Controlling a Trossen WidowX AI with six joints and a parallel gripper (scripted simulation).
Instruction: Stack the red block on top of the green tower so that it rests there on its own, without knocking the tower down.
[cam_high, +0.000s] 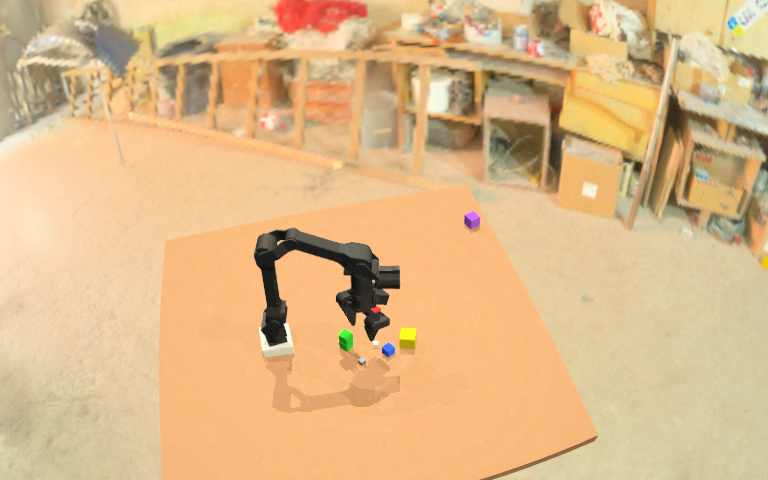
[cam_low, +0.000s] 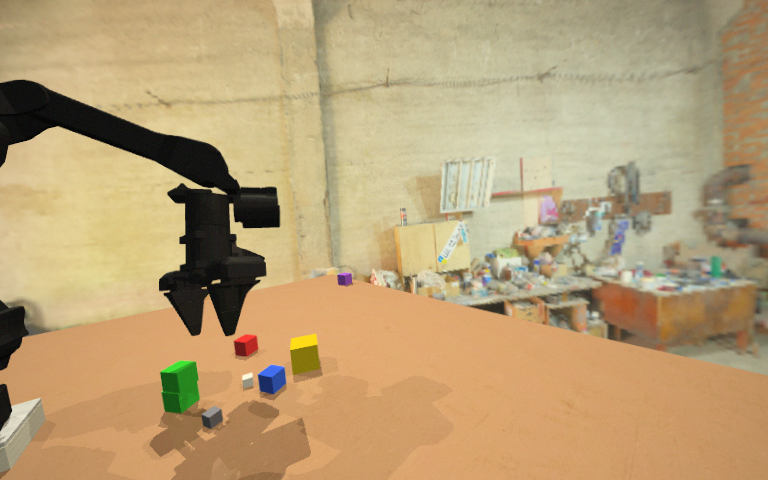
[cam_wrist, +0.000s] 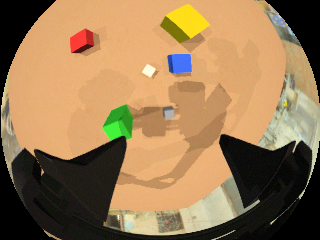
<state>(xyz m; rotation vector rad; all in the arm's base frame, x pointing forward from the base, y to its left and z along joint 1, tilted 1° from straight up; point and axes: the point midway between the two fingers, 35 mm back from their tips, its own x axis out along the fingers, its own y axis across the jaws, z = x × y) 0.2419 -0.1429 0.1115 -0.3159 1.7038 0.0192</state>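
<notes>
Now: the red block 90 mm ahead of my gripper tip, 150 mm to the left of it and 100 mm below it. Round my gripper tip: small grey cube (20 mm behind, 20 mm to the right, 100 mm below); small white cube (50 mm ahead, 30 mm to the left, 100 mm below); blue block (70 mm ahead, 20 mm to the right, 100 mm below).
</notes>
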